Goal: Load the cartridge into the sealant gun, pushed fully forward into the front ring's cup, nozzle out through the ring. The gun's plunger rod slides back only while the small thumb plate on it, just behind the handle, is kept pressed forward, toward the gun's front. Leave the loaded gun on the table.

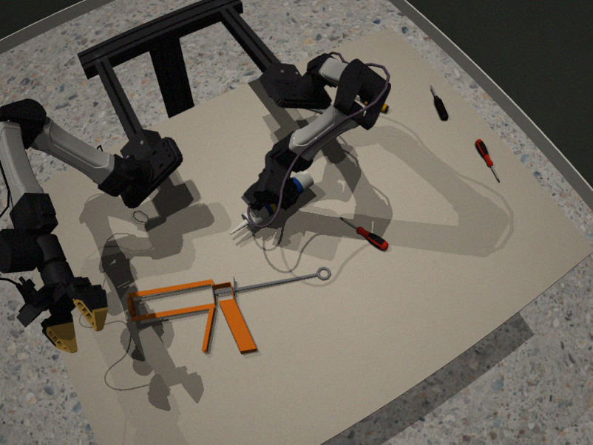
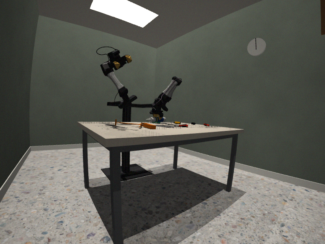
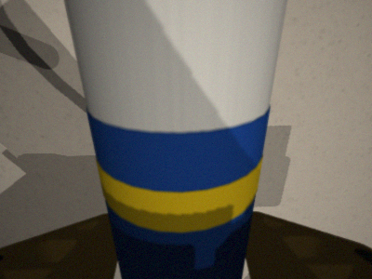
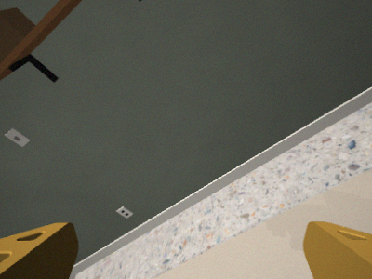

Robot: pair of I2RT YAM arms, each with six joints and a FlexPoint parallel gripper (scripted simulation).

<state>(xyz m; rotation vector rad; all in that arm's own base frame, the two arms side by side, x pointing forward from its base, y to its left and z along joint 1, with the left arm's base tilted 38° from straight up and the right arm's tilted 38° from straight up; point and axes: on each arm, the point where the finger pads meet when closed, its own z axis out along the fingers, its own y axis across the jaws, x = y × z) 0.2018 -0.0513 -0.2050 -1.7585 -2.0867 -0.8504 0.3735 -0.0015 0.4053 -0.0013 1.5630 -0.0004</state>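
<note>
The cartridge is 52 cm to the left of my right hand, 42 cm below it and 26 cm behind it. The rest, counted from my right hand: thumb plate 46 cm below, 32 cm to the left, 12 cm behind; then plunger rod 47 cm below, 41 cm to the left, 8 cm behind; then green-handled tool 83 cm to the left, 56 cm behind, 47 cm below.
</note>
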